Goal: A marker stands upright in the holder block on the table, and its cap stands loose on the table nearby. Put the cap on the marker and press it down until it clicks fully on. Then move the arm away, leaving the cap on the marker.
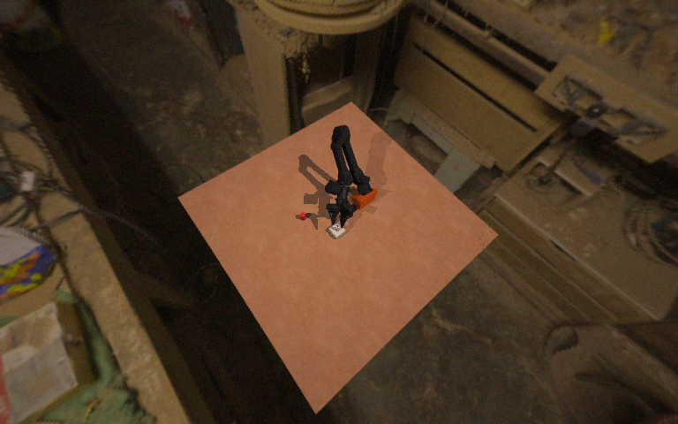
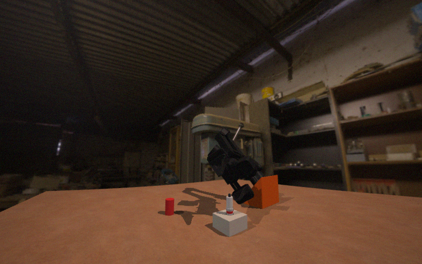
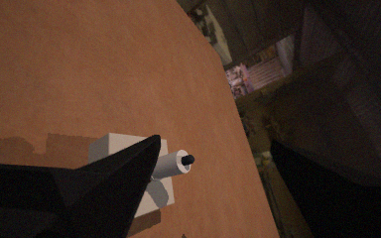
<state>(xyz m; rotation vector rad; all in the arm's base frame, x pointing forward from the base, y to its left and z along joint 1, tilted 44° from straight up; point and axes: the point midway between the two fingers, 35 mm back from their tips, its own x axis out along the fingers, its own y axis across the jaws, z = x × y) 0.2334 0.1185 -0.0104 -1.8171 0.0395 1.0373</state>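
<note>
The holder block is 90 mm below my gripper tip, 10 mm to the right of it and 10 mm behind it. The rest, counted from my gripper tip: marker cap 180 mm to the right, 120 mm ahead, 80 mm below.
</note>
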